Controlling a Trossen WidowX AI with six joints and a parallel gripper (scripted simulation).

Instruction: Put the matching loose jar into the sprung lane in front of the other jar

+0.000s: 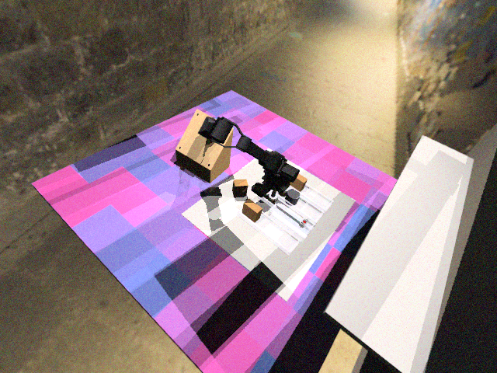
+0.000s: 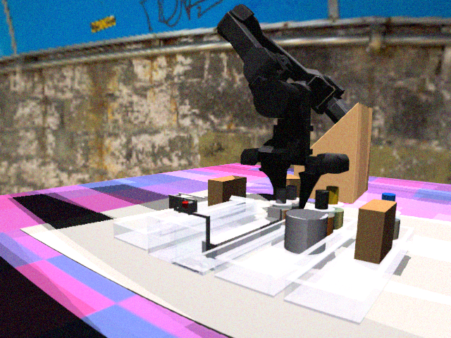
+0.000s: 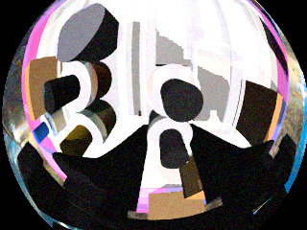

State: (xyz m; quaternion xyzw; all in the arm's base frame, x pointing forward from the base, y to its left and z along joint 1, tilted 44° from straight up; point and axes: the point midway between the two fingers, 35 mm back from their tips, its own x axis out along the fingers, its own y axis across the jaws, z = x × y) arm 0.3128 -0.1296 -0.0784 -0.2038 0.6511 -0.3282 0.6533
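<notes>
My gripper tip is now 110 mm short of the grey cylinder and 60 mm to the right of it. From my gripper tip the other things lie so: red part: 210 mm ahead, 70 mm to the right, 40 mm above; white slab: 500 mm ahead, 80 mm to the right, 340 mm above; clear sprung lane: 140 mm ahead, 50 mm to the right, 10 mm below.
</notes>
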